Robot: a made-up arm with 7 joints.
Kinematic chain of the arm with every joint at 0, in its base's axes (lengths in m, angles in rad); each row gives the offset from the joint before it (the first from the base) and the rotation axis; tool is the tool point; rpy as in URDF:
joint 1: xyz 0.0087 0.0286 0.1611 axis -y
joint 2: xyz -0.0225 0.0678 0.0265 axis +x
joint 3: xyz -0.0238 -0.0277 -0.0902 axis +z
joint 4: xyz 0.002 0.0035 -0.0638 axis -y
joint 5: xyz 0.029 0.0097 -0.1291 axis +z
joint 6: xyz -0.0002 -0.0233 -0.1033 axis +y
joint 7: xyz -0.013 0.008 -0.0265 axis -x
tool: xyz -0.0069 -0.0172 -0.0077 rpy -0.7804 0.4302 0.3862
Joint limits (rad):
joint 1: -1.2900..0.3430
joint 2: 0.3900..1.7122
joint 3: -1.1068..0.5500
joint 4: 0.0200..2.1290
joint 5: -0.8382..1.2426
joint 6: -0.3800..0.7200
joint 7: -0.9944..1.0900
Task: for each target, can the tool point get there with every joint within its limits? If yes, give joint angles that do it. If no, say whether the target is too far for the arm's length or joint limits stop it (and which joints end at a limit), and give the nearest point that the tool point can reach.
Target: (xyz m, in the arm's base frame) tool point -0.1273 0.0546 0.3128
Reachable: no: joint limits stop it (at a limit: joint 1, joint 3, joint 4, joint 6) | nearest point -0.1409 0.0293 0.1088 | short by 0.206 m
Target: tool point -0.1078 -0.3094 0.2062
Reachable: no: joint limits stop it (at a limit: joint 1, joint 2, joint 3) | nearest point -0.0691 -0.1254 0.1066 | short by 0.213 m
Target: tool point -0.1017 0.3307 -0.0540
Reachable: yes | joints -1.0936 1.4923 -0.6699 1.1154 0.4652 -0.0012 -0.2586
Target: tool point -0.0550 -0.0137 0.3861
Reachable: no: joint limits stop it (at a limit: joint 1, joint 3, joint 4, joint 5, joint 6, joint 7) | nearest point 0.0989 0.0511 0.3118 | short by 0.183 m
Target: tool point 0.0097 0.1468 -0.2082
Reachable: yes | joints -0.2152 0.5793 -0.8227 0.7607 -0.5596 -0.1201 -0.2409
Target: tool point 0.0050 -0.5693 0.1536
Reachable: no: too far | nearest point -0.0263 -0.1299 0.0901 | short by 0.445 m
